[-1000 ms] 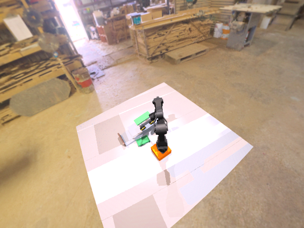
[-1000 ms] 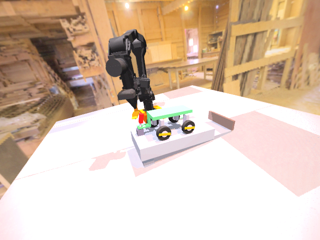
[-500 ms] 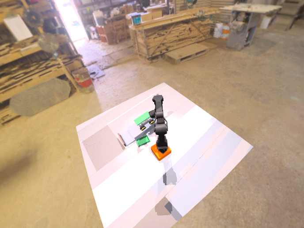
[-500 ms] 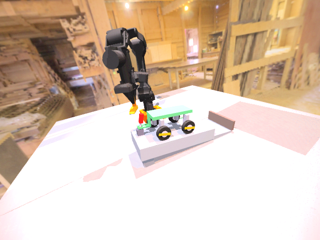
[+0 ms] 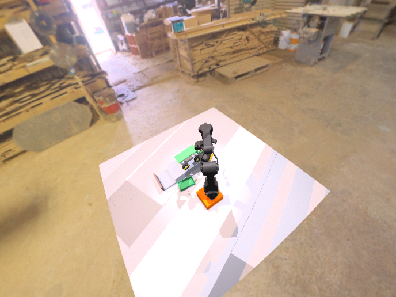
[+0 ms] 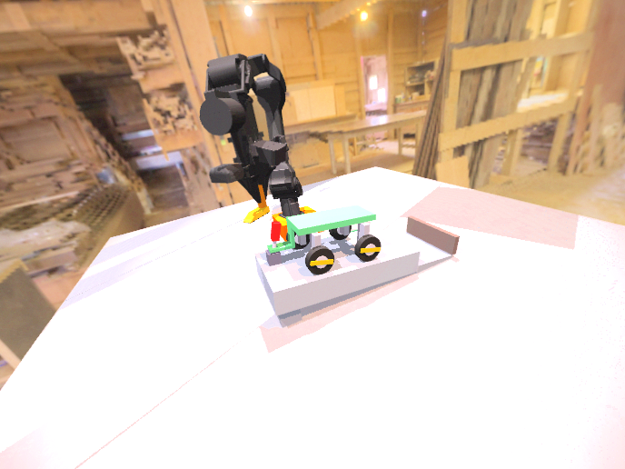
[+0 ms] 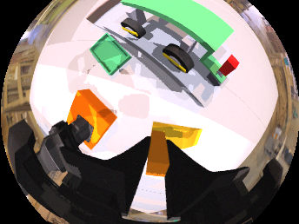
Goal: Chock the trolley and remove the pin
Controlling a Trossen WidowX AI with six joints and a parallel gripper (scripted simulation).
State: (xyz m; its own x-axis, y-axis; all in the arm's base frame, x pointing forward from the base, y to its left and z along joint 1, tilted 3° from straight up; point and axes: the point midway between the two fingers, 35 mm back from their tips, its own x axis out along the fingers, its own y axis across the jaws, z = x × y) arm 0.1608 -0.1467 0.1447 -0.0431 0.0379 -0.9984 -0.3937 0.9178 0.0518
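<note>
Now: gripper tip 10 mm short of the yellow chock, 20 mm to the left of it and 10 mm above it. From my gripper tip the other things lie so: grey ramp: 160 mm ahead, 70 mm to the left, 130 mm below; trolley: 160 mm ahead, 70 mm to the left, 60 mm below; red-headed stop pin: 120 mm ahead, 40 mm to the right, 40 mm below.
</note>
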